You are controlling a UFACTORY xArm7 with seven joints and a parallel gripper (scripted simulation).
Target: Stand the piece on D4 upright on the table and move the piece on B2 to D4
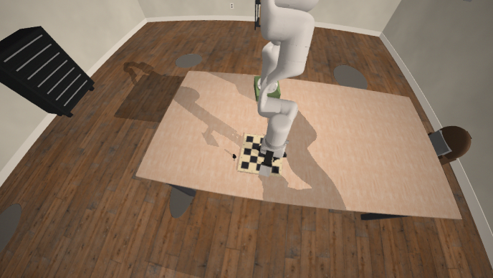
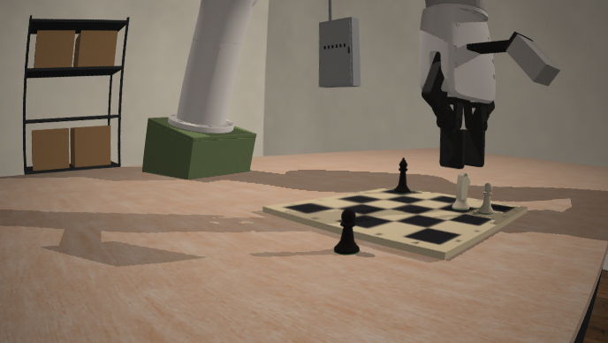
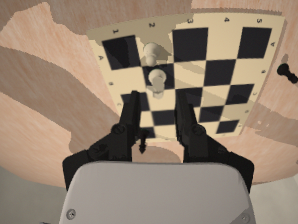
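Now: the white knight 50 mm below my hand. From my hand the other things lie so: chessboard: 70 mm below, 50 mm to the right, 30 mm behind; white pawn: 50 mm below, 30 mm ahead, 10 mm to the left; black bishop: 120 mm behind, 40 mm below, 20 mm to the left.
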